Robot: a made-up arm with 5 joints. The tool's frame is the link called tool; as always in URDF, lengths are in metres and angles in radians. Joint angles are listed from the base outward.
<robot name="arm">
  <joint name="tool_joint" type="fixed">
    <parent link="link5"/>
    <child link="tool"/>
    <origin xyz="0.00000 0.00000 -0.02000" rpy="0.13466 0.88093 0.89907"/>
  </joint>
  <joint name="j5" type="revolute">
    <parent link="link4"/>
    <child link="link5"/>
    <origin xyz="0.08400 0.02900 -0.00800" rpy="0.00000 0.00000 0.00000"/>
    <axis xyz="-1 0 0"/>
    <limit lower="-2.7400" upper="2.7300"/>
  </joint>
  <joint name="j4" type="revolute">
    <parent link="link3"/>
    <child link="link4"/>
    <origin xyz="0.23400 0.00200 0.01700" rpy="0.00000 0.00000 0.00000"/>
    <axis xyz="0 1 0"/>
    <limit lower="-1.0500" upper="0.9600"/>
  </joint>
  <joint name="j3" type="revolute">
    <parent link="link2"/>
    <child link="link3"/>
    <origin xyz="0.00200 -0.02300 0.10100" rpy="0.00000 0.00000 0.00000"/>
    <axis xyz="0 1 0"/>
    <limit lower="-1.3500" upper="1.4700"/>
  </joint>
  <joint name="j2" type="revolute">
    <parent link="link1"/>
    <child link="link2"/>
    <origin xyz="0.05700 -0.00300 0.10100" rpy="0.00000 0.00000 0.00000"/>
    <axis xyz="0 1 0"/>
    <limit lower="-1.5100" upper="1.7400"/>
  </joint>
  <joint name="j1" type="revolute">
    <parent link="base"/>
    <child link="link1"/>
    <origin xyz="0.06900 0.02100 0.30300" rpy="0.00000 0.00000 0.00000"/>
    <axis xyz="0 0 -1"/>
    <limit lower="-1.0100" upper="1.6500"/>
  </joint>
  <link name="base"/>
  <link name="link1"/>
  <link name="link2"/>
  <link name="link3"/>
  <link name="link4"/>
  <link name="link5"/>
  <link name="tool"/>
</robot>
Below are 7 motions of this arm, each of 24 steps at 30 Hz.
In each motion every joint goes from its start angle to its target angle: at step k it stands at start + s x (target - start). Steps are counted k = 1, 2, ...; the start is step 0. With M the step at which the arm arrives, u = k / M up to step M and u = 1 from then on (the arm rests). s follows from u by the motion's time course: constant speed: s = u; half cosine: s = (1 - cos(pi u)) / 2; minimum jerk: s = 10 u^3 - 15 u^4 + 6 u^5.
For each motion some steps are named. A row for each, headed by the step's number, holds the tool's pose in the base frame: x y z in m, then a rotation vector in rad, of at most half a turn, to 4 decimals.
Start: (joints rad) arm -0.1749 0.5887 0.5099 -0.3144 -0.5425
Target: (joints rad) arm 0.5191 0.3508 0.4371 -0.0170 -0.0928
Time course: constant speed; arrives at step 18
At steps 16, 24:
16: 0.3512 -0.1039 0.2587 0.5069 1.4120 0.5467
24: 0.3429 -0.1276 0.2657 0.5147 1.4194 0.4862

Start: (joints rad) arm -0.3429 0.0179 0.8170 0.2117 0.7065
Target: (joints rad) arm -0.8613 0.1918 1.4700 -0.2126 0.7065
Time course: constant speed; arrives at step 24
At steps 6, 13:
6: 0.2608 0.1101 0.2252 -1.1509 2.0521 1.2584
13: 0.2005 0.1058 0.1975 -1.3168 2.1230 1.3577

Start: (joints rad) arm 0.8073 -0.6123 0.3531 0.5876 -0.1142
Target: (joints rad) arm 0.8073 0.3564 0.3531 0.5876 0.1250
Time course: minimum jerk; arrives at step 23
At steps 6, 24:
6: 0.2836 -0.1935 0.4837 0.4564 1.1128 0.1677
24: 0.2635 -0.1785 0.2700 0.9271 1.7971 0.4751

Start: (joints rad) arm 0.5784 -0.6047 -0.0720 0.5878 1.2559
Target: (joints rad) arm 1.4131 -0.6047 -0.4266 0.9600 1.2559
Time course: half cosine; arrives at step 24
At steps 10, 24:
10: 0.2068 -0.1705 0.6619 -0.7294 1.7046 -0.5522
24: 0.0853 -0.1705 0.6896 -0.2653 1.9060 -0.8998

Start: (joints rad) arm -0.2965 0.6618 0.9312 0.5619 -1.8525
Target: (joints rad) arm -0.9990 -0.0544 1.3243 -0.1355 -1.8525
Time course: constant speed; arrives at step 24
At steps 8, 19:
8: 0.1555 0.0999 0.1827 1.6152 1.5897 -0.0258
19: 0.1531 0.1540 0.1982 1.4626 1.5908 0.6630

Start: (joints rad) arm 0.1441 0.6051 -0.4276 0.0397 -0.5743
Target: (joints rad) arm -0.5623 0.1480 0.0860 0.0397 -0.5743
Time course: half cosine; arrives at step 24
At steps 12, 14, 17, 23, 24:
12: 0.4609 0.1204 0.4216 0.2725 0.8865 1.1649
14: 0.4443 0.1539 0.4215 0.2367 0.9140 1.2483
17: 0.4173 0.1957 0.4208 0.1855 0.9502 1.3603
23: 0.3825 0.2360 0.4193 0.1257 0.9885 1.4819
24: 0.3817 0.2368 0.4193 0.1243 0.9893 1.4846

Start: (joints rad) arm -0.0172 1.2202 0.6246 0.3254 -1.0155
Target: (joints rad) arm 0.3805 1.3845 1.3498 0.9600 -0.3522
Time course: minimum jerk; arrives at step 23
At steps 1, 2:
1: 0.1113 0.0437 0.1481 1.6343 2.1805 -0.0290
2: 0.1098 0.0436 0.1488 1.6369 2.1874 -0.0332

